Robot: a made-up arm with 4 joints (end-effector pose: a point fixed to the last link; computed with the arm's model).
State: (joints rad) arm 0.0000 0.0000 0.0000 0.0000
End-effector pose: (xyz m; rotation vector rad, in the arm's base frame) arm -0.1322 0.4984 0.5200 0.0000 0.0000 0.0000
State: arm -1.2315 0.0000 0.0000 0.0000
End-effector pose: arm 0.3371 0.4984 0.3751 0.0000 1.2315 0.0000
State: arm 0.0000 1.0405 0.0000 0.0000
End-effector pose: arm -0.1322 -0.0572 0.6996 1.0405 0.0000 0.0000
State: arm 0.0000 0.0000 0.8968 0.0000
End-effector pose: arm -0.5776 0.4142 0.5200 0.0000 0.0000 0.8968
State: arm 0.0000 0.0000 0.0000 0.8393
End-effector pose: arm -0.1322 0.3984 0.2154 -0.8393 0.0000 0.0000
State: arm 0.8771 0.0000 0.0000 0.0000
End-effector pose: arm -0.3952 0.4984 0.2726 0.0000 -0.8771 0.0000
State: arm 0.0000 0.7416 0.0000 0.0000
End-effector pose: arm -0.1322 0.1174 0.7097 0.7416 0.0000 0.0000
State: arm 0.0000 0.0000 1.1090 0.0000
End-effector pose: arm -0.6593 0.3394 0.5200 0.0000 0.0000 1.1090
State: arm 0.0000 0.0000 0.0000 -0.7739
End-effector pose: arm -0.1322 0.3588 0.7821 0.7739 0.0000 0.0000
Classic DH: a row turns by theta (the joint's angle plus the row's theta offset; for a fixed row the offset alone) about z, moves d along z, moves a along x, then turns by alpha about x. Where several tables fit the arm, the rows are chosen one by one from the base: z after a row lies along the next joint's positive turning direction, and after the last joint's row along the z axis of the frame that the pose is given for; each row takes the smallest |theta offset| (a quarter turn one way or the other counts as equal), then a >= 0, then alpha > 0; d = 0 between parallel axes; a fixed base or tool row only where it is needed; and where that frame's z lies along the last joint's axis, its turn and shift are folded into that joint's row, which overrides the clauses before.
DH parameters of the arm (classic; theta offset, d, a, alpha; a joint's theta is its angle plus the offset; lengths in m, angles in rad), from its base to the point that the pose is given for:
base (fixed): 0 0.1159 0 1.5708
joint 1: 1.5708 -0.0639 0.009 1.5708
joint 2: 1.5708 -0.2674 0.0705 1.5708
joint 3: 0 0.3549 -0.1136 1.5708
joint 4: 0 -0.1352 -0.3914 -1.5708
tool (fixed): 1.5708 0.0402 0 0

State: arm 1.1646 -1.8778 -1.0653 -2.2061
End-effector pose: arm -0.1903 0.7589 -0.1659 -0.0226 -2.0798 0.6642
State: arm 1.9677 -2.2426 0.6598 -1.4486
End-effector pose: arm 0.5902 0.5822 0.1085 -0.2835 -1.2135 -0.7741
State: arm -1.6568 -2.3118 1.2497 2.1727
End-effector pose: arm -0.0093 0.0479 0.2710 -0.0018 0.8830 -2.2115
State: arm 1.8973 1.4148 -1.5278 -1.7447
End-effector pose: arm 0.1575 -0.6925 -0.1003 -2.8898 0.1806 -0.5604
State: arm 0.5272 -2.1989 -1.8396 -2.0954
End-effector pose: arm -0.2343 0.7086 -0.3091 -0.3606 -2.0181 1.0331
